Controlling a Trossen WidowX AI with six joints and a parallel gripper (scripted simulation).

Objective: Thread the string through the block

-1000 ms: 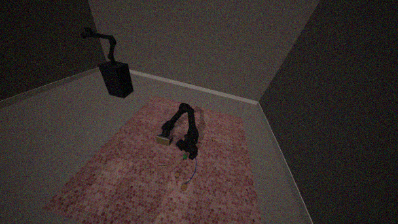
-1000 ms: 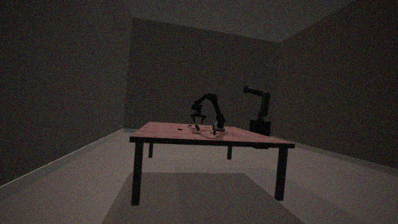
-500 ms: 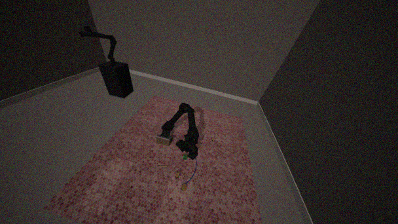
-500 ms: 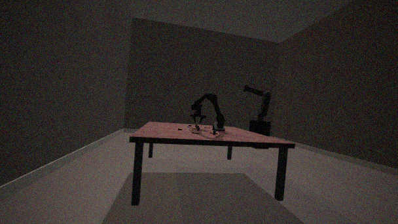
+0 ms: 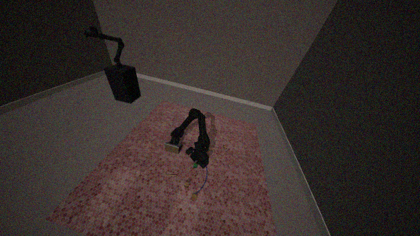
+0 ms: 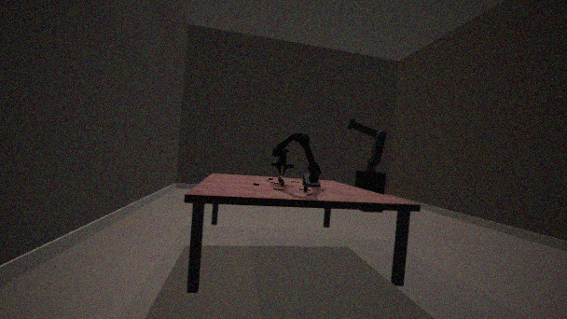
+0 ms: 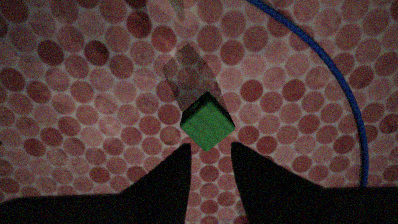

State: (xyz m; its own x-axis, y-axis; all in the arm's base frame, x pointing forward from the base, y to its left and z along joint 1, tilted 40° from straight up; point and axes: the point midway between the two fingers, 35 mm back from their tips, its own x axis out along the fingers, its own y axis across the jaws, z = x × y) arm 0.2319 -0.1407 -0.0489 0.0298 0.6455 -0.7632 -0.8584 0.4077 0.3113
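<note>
The green block is 5 cm below my gripper tip. Also, from my gripper tip: wooden spool: 16 cm to the right, 4 cm below, 2 cm behind; then loose stick: 17 cm behind, 11 cm to the right, 6 cm below; then thin wooden stick: 8 cm to the left, 6 cm below, 6 cm ahead.
</note>
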